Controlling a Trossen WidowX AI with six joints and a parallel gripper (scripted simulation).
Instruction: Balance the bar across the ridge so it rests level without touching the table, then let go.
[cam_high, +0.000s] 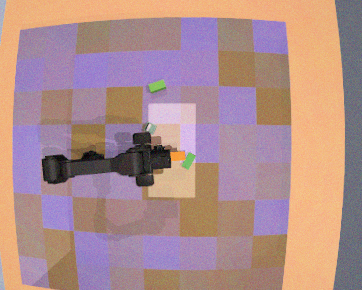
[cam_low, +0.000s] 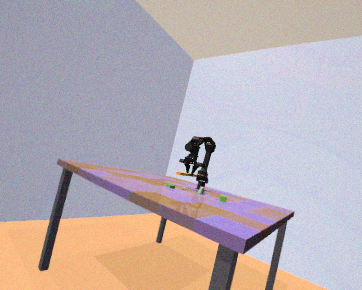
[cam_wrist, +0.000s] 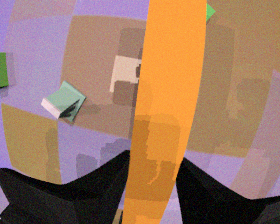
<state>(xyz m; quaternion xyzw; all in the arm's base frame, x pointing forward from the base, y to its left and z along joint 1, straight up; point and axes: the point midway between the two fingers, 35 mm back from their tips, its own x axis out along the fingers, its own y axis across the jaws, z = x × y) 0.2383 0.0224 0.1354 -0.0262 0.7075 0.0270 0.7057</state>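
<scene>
My gripper tip is 3 cm short of the orange bar.
</scene>
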